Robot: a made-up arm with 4 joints.
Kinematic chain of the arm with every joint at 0, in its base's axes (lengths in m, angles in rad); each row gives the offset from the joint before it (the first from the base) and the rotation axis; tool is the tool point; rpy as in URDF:
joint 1: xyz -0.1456 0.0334 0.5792 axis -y
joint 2: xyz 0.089 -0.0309 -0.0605 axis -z
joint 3: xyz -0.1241 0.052 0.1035 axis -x
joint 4: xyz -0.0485 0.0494 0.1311 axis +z
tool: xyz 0.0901 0.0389 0.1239 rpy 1.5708 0 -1.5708
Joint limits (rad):
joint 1: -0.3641..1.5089
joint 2: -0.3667..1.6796
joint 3: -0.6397..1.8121
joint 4: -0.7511..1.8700
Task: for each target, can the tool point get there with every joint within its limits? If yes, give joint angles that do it. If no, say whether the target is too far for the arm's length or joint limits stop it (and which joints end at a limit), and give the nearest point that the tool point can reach.
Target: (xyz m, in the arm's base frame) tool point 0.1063 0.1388 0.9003
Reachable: yes | joints 0.4529 1.4288 0.6532 0.2605
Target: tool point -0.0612 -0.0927 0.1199
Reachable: no: joint limits stop it (at a limit: joint 2, joint 3, joint 4) | nearest point -0.0973 0.1698 0.3165 | short by 0.330 m
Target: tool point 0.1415 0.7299 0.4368
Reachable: no: too far | nearest point 0.0550 0.3920 0.5098 | short by 0.356 m
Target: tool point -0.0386 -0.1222 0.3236
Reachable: no: joint limits stop it (at a limit: joint 1, joint 2, joint 3) | nearest point 0.1616 0.0606 0.3389 | short by 0.272 m
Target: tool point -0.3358 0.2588 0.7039
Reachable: yes | joints 1.3378 0.2515 0.6945 -0.5113
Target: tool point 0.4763 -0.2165 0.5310
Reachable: no: too far | nearest point 0.2725 0.0461 0.5468 | short by 0.333 m
